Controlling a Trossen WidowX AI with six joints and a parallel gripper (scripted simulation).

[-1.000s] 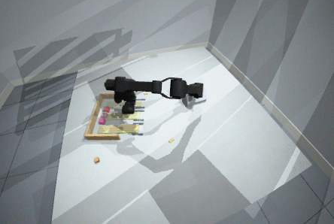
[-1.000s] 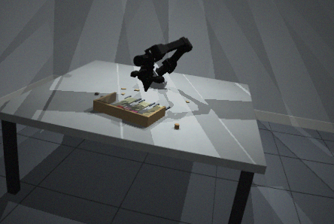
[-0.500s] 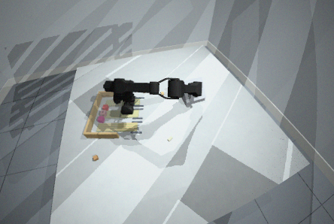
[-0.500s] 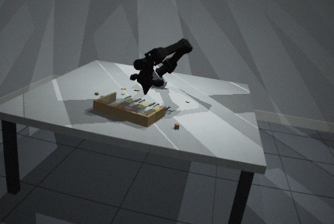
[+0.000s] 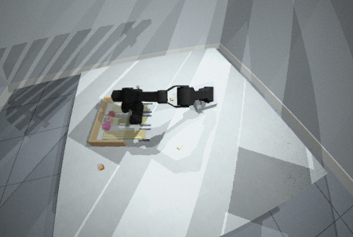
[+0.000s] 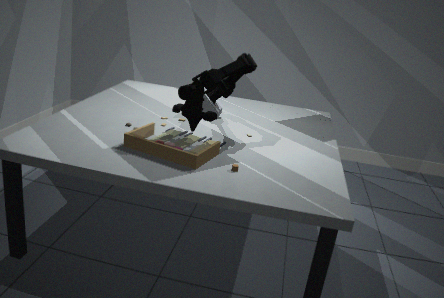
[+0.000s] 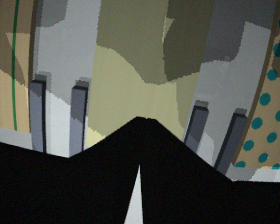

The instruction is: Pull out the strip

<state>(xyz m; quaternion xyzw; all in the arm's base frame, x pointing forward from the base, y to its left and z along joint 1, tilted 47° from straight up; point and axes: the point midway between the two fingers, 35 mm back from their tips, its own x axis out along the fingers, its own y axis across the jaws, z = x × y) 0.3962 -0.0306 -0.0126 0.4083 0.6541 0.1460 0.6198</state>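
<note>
My gripper tip is 80 mm short of the pale strip, 30 mm to the left of it and 30 mm above it.
</note>
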